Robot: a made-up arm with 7 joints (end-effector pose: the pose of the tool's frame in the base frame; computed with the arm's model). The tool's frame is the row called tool.
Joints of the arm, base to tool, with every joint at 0 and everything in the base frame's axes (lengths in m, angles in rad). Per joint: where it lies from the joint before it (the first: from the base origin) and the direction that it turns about. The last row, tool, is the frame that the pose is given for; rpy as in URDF.
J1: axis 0 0 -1 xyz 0 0 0.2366
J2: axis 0 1 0 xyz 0 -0.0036 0.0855
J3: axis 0 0 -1 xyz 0 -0.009 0.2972
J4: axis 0 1 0 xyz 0 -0.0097 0.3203
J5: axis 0 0 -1 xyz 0 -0.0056 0.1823
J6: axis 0 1 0 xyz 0 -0.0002 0.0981
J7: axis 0 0 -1 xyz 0 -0.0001 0.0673
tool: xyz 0 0 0 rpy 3.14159 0 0
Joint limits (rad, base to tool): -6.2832..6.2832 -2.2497..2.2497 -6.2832..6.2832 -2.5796..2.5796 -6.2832..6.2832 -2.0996..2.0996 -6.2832..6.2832
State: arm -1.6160 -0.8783 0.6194 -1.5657 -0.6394 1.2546 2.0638
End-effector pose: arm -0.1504 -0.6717 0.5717 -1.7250 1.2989 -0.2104
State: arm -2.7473 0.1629 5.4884 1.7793 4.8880 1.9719 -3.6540
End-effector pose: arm -0.2854 -0.0926 0.8461 1.6994 -1.5561 -2.1341
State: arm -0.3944 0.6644 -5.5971 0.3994 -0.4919 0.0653 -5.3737
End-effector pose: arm 0.6474 0.1492 0.9981 2.1664 -0.9190 -1.2187
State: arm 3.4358 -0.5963 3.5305 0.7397 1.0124 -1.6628 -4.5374
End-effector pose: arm 0.5795 -0.1852 0.9294 0.7075 -1.9089 1.1180
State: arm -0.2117 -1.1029 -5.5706 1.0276 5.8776 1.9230 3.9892
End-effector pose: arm -0.4897 -0.2782 0.8125 0.1004 -1.4941 0.5315
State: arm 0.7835 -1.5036 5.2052 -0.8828 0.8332 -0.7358 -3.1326
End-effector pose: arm -0.7486 0.3985 0.2307 -0.3039 0.5000 -0.1713
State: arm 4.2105 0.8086 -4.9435 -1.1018 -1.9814 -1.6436 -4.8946
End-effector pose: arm -0.3969 0.3134 0.9439 -1.3998 -2.1625 0.3266
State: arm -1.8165 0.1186 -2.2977 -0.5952 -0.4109 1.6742 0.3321
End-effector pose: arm 0.0539 0.1818 1.1873 -0.9894 2.1218 1.0794
